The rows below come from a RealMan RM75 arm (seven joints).
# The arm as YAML. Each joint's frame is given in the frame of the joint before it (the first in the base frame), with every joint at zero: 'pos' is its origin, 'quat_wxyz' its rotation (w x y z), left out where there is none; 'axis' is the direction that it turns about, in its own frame. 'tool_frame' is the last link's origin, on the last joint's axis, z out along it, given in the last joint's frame.
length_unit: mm
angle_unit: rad
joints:
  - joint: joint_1
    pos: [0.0, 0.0, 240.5]
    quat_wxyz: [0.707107, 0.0, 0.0, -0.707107]
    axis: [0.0, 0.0, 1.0]
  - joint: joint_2
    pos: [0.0, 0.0, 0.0]
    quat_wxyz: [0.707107, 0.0, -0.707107, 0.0]
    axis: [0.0, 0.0, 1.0]
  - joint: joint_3
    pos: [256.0, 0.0, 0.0]
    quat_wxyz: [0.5, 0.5, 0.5, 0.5]
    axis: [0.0, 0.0, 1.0]
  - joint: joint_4
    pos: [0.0, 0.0, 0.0]
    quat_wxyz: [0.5, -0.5, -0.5, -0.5]
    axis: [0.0, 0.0, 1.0]
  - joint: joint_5
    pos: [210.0, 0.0, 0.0]
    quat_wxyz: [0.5, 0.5, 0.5, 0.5]
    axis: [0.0, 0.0, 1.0]
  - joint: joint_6
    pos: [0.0, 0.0, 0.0]
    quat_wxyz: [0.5, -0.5, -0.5, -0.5]
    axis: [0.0, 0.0, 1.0]
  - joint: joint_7
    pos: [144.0, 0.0, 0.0]
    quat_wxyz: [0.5, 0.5, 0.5, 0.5]
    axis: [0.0, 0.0, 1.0]
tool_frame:
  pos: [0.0, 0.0, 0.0]
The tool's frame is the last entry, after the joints.
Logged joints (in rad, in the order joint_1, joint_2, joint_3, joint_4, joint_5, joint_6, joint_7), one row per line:
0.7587 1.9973 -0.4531 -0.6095 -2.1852 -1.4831 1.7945
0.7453 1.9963 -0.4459 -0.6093 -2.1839 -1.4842 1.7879
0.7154 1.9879 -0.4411 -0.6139 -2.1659 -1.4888 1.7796
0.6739 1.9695 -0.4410 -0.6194 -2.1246 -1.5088 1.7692
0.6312 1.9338 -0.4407 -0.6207 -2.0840 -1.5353 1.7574
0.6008 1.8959 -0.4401 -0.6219 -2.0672 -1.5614 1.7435
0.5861 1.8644 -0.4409 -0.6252 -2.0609 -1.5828 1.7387
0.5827 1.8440 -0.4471 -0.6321 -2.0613 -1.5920 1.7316
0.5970 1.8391 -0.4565 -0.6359 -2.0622 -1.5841 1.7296
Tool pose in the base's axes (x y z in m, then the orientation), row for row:
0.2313 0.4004 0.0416 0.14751 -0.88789 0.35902 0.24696
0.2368 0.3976 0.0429 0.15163 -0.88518 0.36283 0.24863
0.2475 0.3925 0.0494 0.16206 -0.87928 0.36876 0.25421
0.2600 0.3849 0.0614 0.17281 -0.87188 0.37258 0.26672
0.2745 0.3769 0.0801 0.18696 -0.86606 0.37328 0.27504
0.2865 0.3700 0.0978 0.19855 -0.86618 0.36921 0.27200
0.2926 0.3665 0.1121 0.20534 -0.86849 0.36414 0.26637
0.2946 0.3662 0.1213 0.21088 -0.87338 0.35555 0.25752
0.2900 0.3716 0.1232 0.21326 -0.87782 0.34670 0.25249
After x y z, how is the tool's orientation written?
As a quaternion, w x y z.
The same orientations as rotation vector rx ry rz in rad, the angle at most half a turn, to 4 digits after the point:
-2.5544 1.0329 0.7105
-2.5408 1.0414 0.7137
-2.5093 1.0524 0.7255
-2.4735 1.0570 0.7567
-2.4380 1.0508 0.7743
-2.4232 1.0329 0.7609
-2.4208 1.0150 0.7425
-2.4273 0.9881 0.7157
-2.4365 0.9623 0.7008

